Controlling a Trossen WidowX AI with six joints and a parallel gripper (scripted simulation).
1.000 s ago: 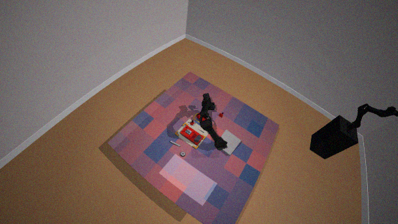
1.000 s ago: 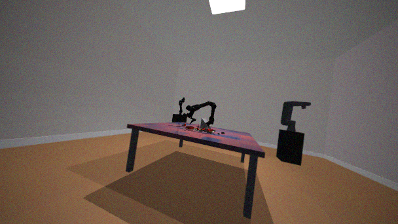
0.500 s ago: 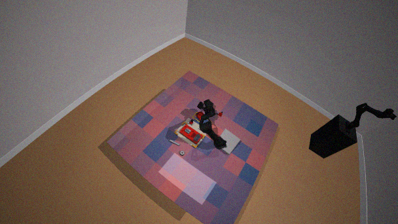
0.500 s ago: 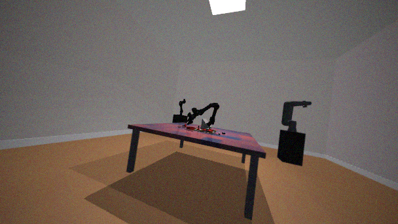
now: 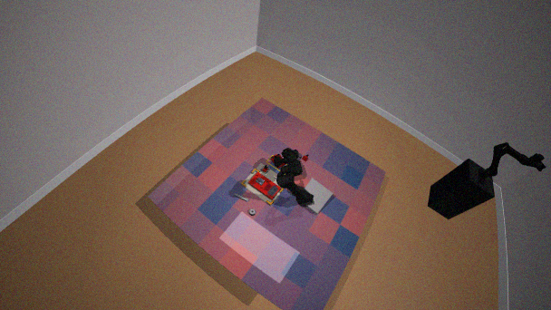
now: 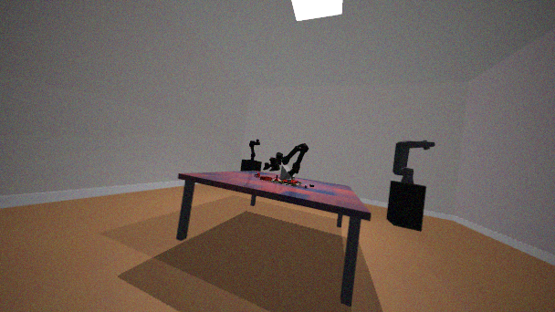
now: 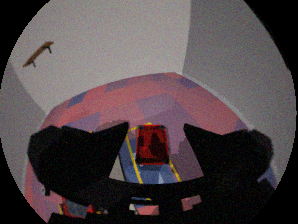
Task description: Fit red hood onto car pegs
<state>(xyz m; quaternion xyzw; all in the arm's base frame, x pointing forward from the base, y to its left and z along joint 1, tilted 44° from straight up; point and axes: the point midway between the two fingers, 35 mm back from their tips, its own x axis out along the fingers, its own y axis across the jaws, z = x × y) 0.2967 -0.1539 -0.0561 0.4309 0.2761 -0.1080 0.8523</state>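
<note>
Now: the red hood 8 cm below my gripper tip and 1 cm to the left of it. The rest, counted from my gripper tip: thin grey stick 40 cm to the left, 8 cm below, 3 cm ahead.
</note>
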